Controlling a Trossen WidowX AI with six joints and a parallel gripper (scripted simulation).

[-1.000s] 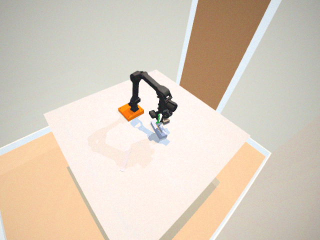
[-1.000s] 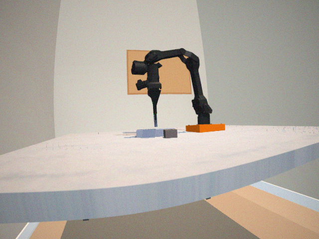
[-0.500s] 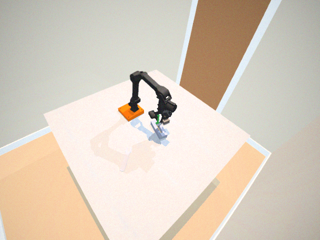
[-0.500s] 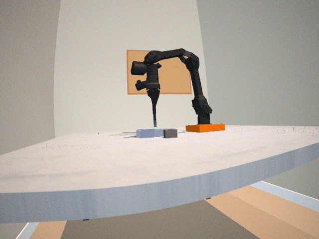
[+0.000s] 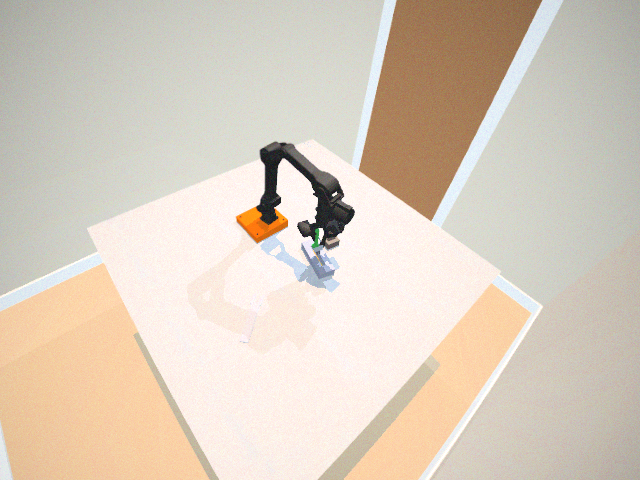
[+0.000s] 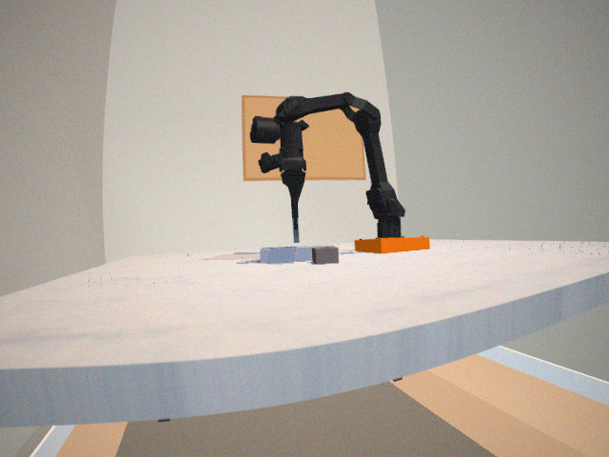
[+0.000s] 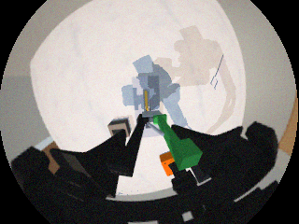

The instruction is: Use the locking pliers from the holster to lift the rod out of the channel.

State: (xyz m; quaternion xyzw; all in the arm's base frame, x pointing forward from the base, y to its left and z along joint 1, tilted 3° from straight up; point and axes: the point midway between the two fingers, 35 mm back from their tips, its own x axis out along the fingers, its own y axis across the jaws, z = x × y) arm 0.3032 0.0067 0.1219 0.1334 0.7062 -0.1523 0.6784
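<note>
Now: gripper tip 120 mm above the pale blue channel block. Round my gripper tip: yellow rod: 130 mm below; then grey holster: 20 mm behind, 110 mm to the left, 130 mm below; then black handle: 10 mm ahead, 10 mm to the left.
</note>
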